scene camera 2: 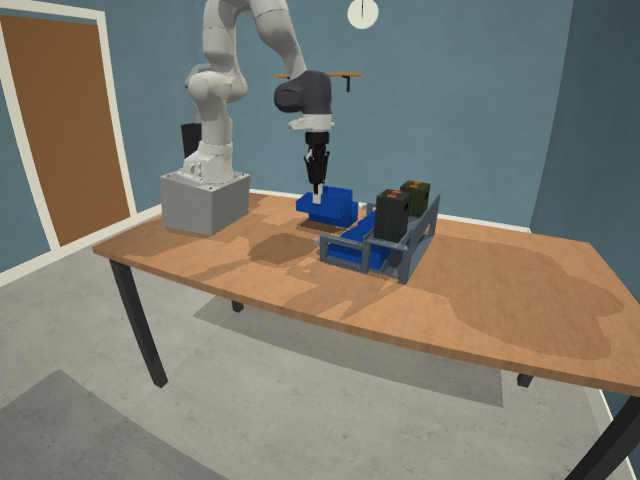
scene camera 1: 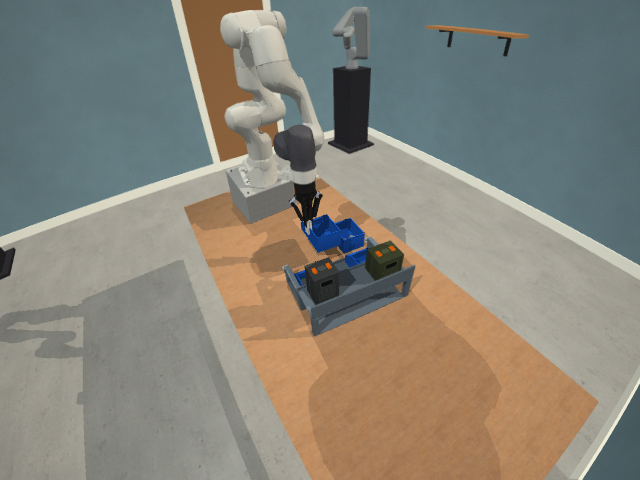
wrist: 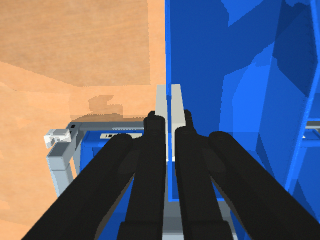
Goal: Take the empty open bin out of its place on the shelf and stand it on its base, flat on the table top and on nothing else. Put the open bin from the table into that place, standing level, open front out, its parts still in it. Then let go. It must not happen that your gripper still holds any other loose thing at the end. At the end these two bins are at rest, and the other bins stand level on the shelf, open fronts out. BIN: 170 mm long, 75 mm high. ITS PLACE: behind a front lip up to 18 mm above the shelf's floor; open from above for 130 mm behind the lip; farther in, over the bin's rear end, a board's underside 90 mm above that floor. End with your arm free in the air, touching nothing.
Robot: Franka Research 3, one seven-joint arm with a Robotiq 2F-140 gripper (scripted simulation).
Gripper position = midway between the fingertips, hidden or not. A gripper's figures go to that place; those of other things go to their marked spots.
Scene:
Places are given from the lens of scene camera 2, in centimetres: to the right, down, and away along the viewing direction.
gripper point(scene camera 2: 317, 202): -1, -12, 107
green box point(scene camera 2: 419, 191): 32, -15, 99
black box point(scene camera 2: 392, 206): 19, -9, 82
blue open bin point(scene camera 2: 332, 206): 4, -11, 105
The marked spots on the green box and the black box are 23 cm apart.

